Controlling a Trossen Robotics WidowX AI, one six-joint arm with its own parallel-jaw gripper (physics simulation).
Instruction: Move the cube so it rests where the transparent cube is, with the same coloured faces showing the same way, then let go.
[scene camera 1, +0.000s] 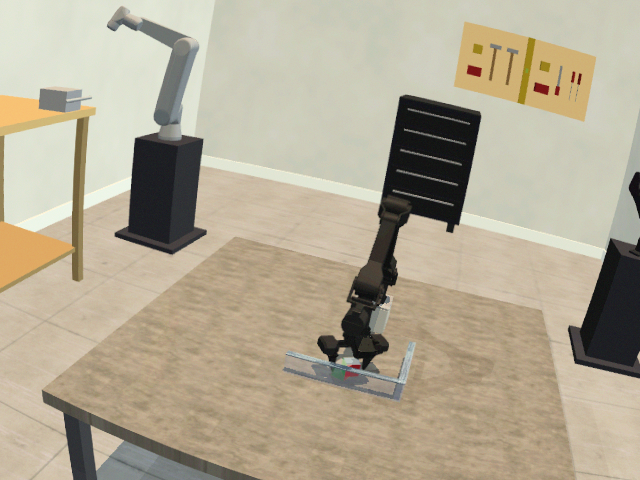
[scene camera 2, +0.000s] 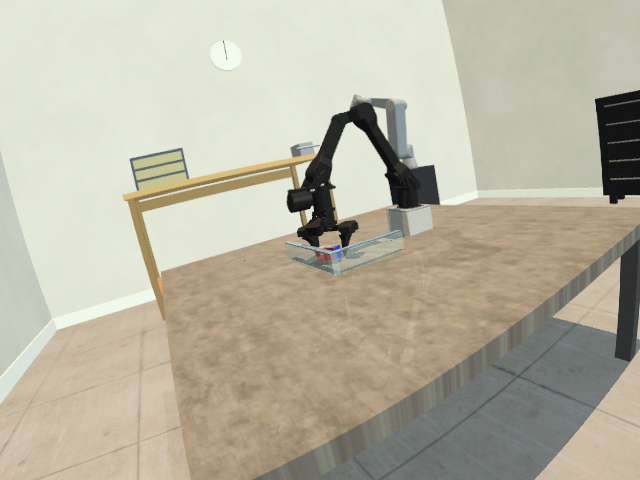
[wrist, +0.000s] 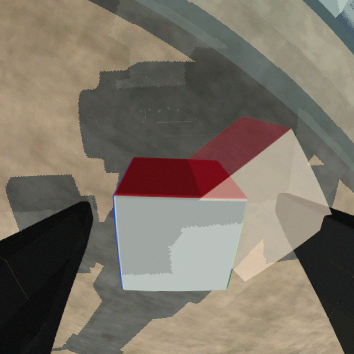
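Pixels of known places: gripper, fingertip midpoint: (wrist: 185, 206); arm's base, link origin: (scene camera 2: 408, 206).
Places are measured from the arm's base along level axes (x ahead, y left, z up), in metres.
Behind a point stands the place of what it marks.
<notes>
The cube (scene camera 1: 352, 368) {x 0.404, y 0.035, z -0.029 m} (scene camera 2: 325, 254) {x 0.413, y 0.153, z -0.034 m} (wrist: 175, 245) sits on the table inside the corner of the low clear walls. In the wrist view its white face is up, a red face is towards the top of the view, and thin blue and green edges show at left and right. The transparent cube (wrist: 275, 185) {x 0.368, y 0.008, z -0.050 m} overlaps its right side in the wrist view, also white on top with red towards the upper left, but turned relative to it. My gripper (scene camera 1: 349, 363) {x 0.335, y 0.014, z -0.082 m} (scene camera 2: 330, 250) {x 0.335, y 0.014, z -0.082 m} (wrist: 185, 206) {x 0.335, y 0.014, z -0.082 m} is open, low over the cube, with one finger on each side and gaps between.
Two low clear walls (scene camera 1: 407, 361) {x 0.293, y 0.164, z -0.029 m} (scene camera 2: 372, 244) {x 0.280, y 0.173, z -0.042 m} meet at a corner on the table (scene camera 1: 206, 335) {x 0.372, y -0.397, z -0.090 m} (scene camera 2: 268, 330) {x 0.645, y 0.358, z -0.090 m}, close around the cube. One wall (wrist: 250, 65) {x 0.399, y 0.029, z -0.079 m} curves across the upper right of the wrist view. The arm's pale base block (scene camera 1: 379, 319) {x 0.057, y 0.035, z -0.042 m} (scene camera 2: 417, 222) {x 0.016, y 0.053, z -0.051 m} stands behind.
</notes>
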